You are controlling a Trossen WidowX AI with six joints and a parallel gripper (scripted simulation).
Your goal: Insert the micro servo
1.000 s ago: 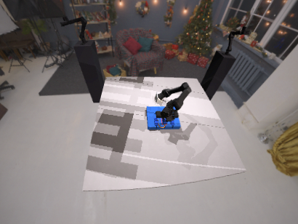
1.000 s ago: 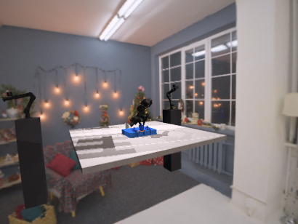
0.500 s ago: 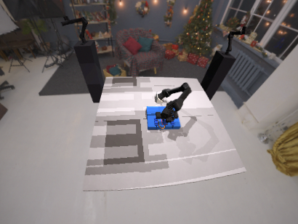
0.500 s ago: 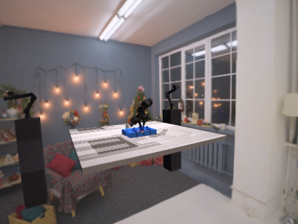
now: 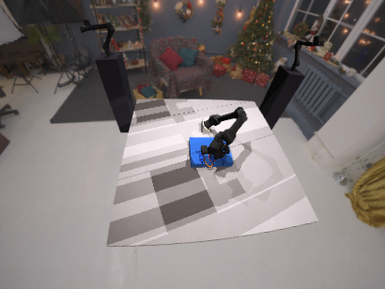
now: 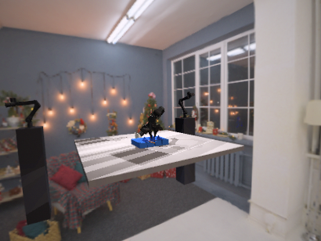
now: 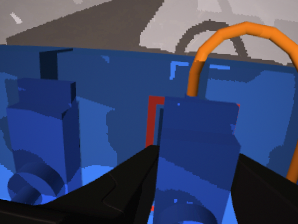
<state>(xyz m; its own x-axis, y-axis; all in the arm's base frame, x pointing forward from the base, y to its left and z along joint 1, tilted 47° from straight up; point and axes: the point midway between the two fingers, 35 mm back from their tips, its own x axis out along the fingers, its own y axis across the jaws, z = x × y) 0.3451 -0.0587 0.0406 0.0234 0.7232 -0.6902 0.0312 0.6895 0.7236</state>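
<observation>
The blue deck is 120 mm behind my gripper tip and 50 mm below it.
</observation>
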